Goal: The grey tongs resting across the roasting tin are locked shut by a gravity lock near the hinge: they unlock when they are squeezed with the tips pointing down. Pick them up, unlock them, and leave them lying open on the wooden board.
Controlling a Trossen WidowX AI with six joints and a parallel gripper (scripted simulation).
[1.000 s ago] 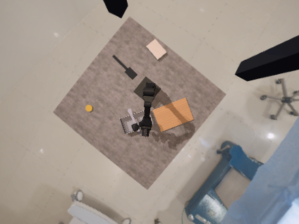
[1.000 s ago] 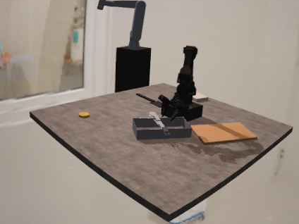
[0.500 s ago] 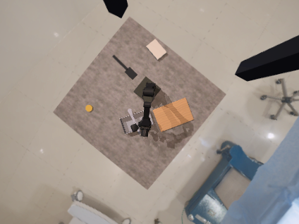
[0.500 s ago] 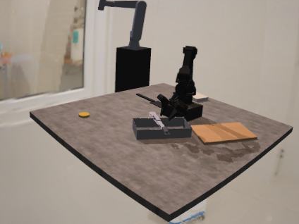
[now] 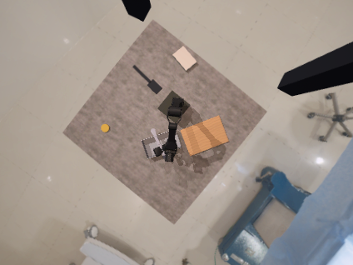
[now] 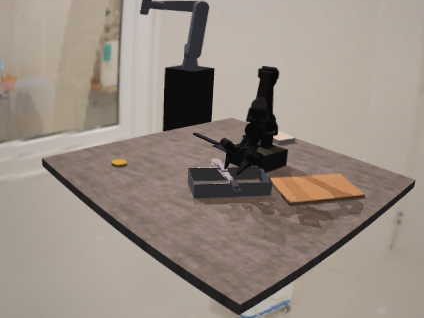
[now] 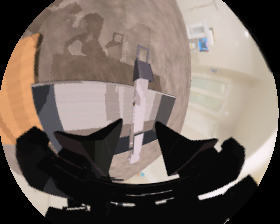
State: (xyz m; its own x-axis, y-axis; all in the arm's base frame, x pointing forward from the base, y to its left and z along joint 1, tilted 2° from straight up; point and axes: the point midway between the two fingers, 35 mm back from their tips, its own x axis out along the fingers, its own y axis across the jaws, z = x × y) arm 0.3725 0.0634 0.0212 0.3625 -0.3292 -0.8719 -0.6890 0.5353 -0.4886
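The grey roasting tin lies 2 cm behind my gripper tip, 2 cm to the right of it and 5 cm below it. Also, from my gripper tip: yellow disc: 9 cm ahead, 52 cm to the right, 7 cm below; then wooden board: 25 cm behind, 28 cm to the left, 8 cm below; then black flat tool: 45 cm behind, 38 cm to the right, 8 cm below.
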